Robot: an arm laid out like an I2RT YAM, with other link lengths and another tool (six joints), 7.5 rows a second.
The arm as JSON. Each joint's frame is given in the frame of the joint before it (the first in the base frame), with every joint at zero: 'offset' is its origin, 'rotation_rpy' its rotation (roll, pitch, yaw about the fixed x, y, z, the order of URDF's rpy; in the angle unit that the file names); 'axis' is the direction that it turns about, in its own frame. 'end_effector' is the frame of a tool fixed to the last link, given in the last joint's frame.
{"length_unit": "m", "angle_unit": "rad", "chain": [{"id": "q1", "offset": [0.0, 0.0, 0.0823], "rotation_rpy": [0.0, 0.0, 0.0], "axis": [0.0, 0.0, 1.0]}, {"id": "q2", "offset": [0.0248, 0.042, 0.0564], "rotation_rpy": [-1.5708, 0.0, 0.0], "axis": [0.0, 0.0, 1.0]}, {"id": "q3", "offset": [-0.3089, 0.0, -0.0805], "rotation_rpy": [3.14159, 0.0, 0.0], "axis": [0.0, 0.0, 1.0]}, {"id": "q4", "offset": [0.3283, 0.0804, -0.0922], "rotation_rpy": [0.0, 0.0, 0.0], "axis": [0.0, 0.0, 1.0]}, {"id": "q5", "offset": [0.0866, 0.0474, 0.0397], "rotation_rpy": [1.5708, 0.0, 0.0], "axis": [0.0, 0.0, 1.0]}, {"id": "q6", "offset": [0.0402, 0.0, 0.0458], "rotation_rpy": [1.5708, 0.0, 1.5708], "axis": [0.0, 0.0, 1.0]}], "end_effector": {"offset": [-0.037, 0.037, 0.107], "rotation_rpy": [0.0, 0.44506, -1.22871]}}
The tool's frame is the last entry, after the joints.
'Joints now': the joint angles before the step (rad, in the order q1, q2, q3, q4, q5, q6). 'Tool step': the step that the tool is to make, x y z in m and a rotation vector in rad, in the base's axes. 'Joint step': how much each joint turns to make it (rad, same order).
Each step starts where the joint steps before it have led.
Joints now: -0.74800 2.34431 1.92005 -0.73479 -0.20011 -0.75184
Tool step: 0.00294 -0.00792 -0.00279 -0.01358 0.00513 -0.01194
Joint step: -0.00264 0.02448 0.03255 -0.00197 0.01604 0.00315
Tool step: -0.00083 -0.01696 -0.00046 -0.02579 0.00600 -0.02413
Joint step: -0.01468 0.02875 0.04661 -0.00463 0.02472 -0.00081
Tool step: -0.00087 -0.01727 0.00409 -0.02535 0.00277 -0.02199
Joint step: -0.01524 0.02739 0.05744 -0.01470 0.02105 -0.00245
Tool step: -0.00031 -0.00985 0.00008 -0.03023 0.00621 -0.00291
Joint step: -0.00501 0.01238 0.02015 0.00746 0.02227 -0.01331
